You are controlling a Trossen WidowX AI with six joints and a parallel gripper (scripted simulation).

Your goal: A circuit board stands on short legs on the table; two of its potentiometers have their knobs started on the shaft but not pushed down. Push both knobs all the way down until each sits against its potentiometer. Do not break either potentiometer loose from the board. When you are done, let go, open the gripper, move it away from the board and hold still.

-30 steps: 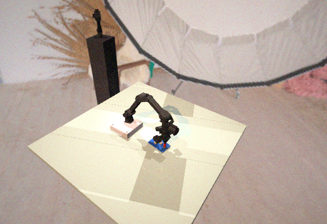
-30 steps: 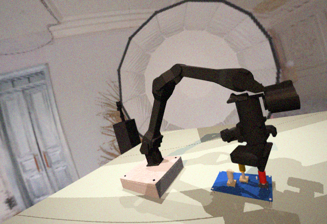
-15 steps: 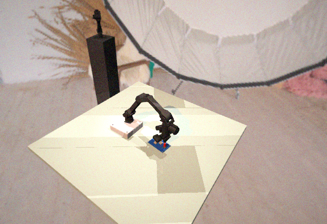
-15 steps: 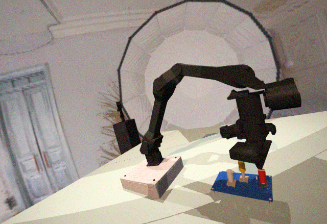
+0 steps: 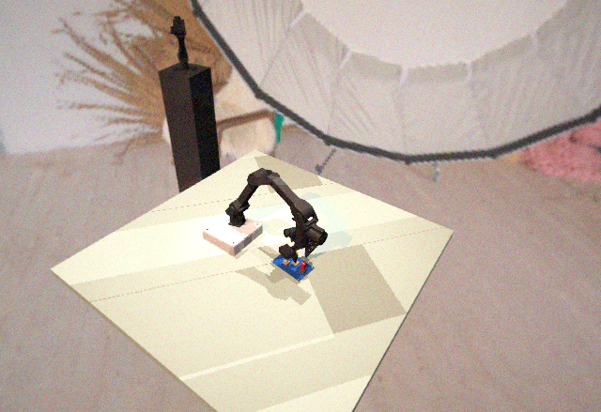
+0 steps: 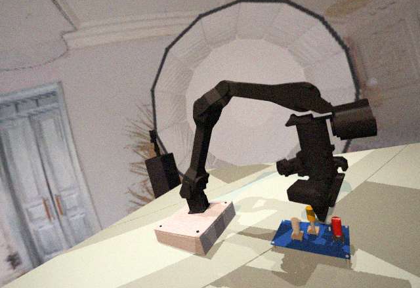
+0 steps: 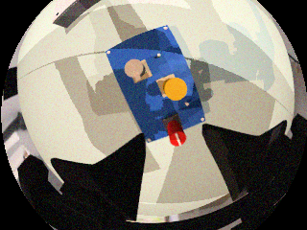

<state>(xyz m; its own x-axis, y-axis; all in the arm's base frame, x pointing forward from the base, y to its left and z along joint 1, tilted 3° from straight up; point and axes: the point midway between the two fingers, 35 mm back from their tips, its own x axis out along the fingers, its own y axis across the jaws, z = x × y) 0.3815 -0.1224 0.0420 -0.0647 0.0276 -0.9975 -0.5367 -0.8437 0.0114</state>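
The red knob lies 3 cm below my gripper tip and 1 cm ahead of it. Round my gripper tip: beige knob (7 cm behind, 3 cm below, 1 cm to the left).
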